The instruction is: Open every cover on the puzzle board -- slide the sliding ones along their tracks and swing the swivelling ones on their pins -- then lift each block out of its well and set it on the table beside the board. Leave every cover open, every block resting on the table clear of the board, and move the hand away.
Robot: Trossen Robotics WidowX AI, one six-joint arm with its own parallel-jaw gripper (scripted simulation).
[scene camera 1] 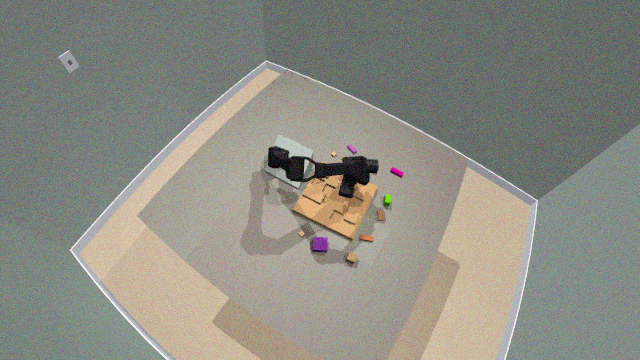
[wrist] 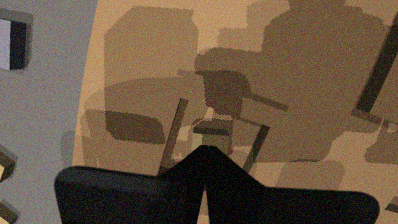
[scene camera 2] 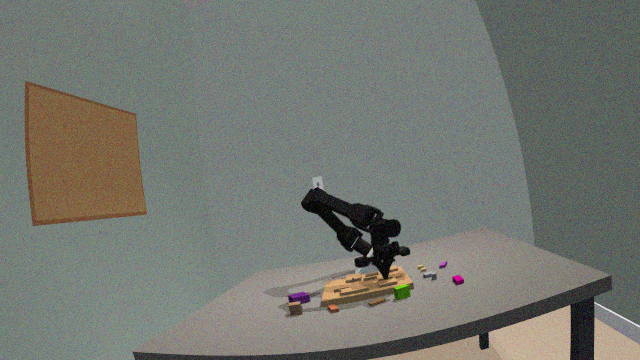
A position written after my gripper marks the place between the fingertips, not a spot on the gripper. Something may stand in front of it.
Observation:
My gripper [scene camera 2: 386, 279] is shut, with nothing in its grasp. I also see a tan puzzle board [scene camera 1: 331, 212].
My gripper is seen too in the wrist view [wrist: 207, 152]. The tan puzzle board also shows in the wrist view [wrist: 137, 111] and in scene camera 2 [scene camera 2: 331, 295].

